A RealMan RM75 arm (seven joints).
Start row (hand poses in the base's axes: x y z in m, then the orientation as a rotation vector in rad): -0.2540, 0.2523, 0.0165, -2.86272, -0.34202, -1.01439
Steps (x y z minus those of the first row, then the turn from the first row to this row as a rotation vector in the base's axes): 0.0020, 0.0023, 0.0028, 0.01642, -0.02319, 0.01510; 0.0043, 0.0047, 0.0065, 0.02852, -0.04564, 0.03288; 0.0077, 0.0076, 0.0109, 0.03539, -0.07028, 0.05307; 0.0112, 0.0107, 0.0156, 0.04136, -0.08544, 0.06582; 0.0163, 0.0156, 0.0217, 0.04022, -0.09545, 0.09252; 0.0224, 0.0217, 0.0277, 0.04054, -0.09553, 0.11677; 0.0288, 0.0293, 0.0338, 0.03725, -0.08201, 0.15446; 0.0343, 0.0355, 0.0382, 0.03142, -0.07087, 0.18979; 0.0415, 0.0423, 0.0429, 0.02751, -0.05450, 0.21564; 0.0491, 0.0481, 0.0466, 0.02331, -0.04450, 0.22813
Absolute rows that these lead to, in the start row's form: -0.2520, 0.2546, 0.0193, -2.83155, -0.35484, -1.04360; -0.2497, 0.2570, 0.0230, -2.80290, -0.37371, -1.07132; -0.2463, 0.2599, 0.0274, -2.77626, -0.39900, -1.10202; -0.2428, 0.2630, 0.0321, -2.75795, -0.41380, -1.12034; -0.2377, 0.2679, 0.0382, -2.74105, -0.45145, -1.12954; -0.2316, 0.2740, 0.0442, -2.72842, -0.48395, -1.12472; -0.2252, 0.2816, 0.0503, -2.71766, -0.53545, -1.09830; -0.2197, 0.2878, 0.0547, -2.70828, -0.58518, -1.07589; -0.2125, 0.2946, 0.0594, -2.70420, -0.62044, -1.04772; -0.2049, 0.3004, 0.0631, -2.70481, -0.63877, -1.03140
